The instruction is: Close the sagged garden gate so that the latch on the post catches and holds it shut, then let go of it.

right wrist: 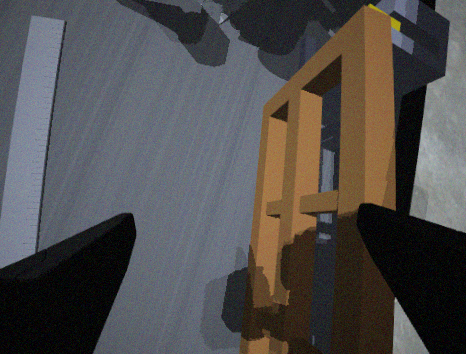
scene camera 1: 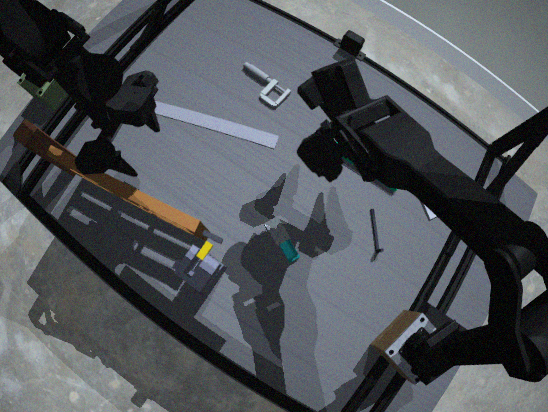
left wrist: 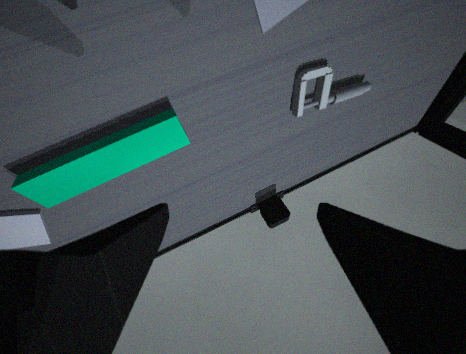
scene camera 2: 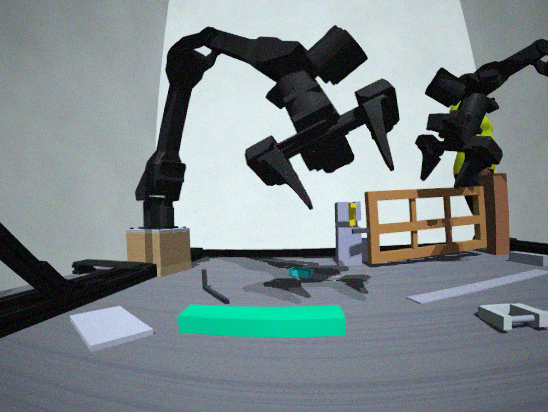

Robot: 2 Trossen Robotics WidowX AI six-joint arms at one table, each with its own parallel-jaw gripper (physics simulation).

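Pixels of known places: left gripper, fingertip midpoint: point(left wrist: 243, 210) point(scene camera 2: 351, 188); right gripper, fingertip midpoint: point(right wrist: 247, 219) point(scene camera 1: 147, 152) point(scene camera 2: 437, 183); left arm's base, origin of the base link: point(scene camera 1: 419, 350) point(scene camera 2: 158, 228).
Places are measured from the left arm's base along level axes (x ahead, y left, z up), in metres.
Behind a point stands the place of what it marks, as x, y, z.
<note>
The orange-brown gate point(scene camera 1: 165, 212) @(0.473, 0.166, 0.068) point(scene camera 2: 372, 227) @(0.434, 0.135, -0.008) point(right wrist: 377, 100) @(0.478, 0.164, 0.069) stands upright from a brown hinge post point(scene camera 2: 497, 215) @(0.751, 0.263, 0.005). A short grey bar point(scene camera 1: 214, 237) @(0.405, 0.133, -0.009) point(scene camera 2: 359, 230) @(0.407, 0.129, -0.013) sticks out of its free end, close beside the yellow latch piece point(scene camera 1: 204, 251) @(0.390, 0.159, 0.044) point(scene camera 2: 353, 214) @(0.393, 0.163, 0.020) on the grey latch post point(scene camera 2: 348, 245) @(0.381, 0.159, -0.047). In scene camera 1 the bar lies above and right of the yellow piece; I cannot tell whether they touch. My right gripper point(scene camera 1: 147, 152) @(0.570, 0.130, 0.075) point(scene camera 2: 441, 182) @(0.570, 0.130, 0.075) point(right wrist: 247, 219) @(0.570, 0.130, 0.075) is open and empty, one finger over the gate. My left gripper point(scene camera 2: 351, 188) @(0.412, -0.164, 0.046) point(left wrist: 243, 210) @(0.412, -0.164, 0.046) is open and empty, high above the table.
A green block point(scene camera 2: 262, 320) @(0.335, -0.216, -0.075) point(left wrist: 110, 160) @(0.328, -0.197, -0.074), a ruler point(scene camera 1: 220, 125) @(0.593, -0.024, -0.090) point(scene camera 2: 475, 287) @(0.584, -0.033, -0.090) point(right wrist: 32, 125) @(0.578, -0.032, -0.090), a clamp point(scene camera 1: 256, 71) @(0.640, -0.164, -0.075) point(left wrist: 352, 91) @(0.639, -0.162, -0.075), a teal-ended piece point(scene camera 1: 289, 251) @(0.303, 0.045, -0.077) point(scene camera 2: 301, 272) @(0.307, 0.032, -0.082), a dark bent rod point(scene camera 1: 374, 230) @(0.218, -0.111, -0.087) point(scene camera 2: 214, 290) @(0.215, -0.111, -0.085) and a white plate point(scene camera 2: 110, 325) @(0.191, -0.273, -0.086) point(left wrist: 22, 230) @(0.209, -0.275, -0.086) lie on the table.
</note>
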